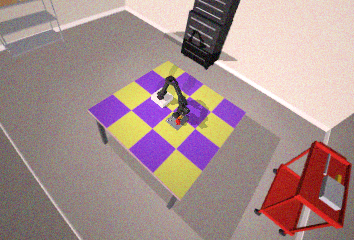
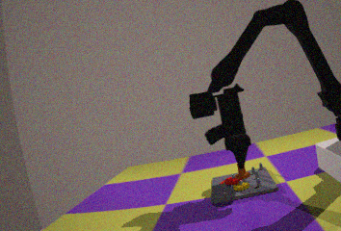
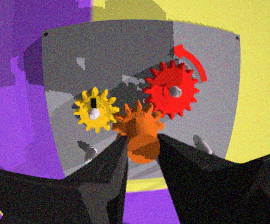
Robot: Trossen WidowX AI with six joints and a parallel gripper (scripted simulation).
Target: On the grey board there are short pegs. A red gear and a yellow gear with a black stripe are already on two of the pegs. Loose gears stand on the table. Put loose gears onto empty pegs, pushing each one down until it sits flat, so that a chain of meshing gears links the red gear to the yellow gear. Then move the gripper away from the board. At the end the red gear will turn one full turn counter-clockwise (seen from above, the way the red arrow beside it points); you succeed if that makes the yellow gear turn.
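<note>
Right now the yellow gear is 4 cm to the left of my gripper tip and 4 cm below it. Round my gripper tip: orange gear: 1 cm below; red arrow: 6 cm ahead, 5 cm below, 4 cm to the right; red gear: 4 cm below, 3 cm to the right, 3 cm ahead.
</note>
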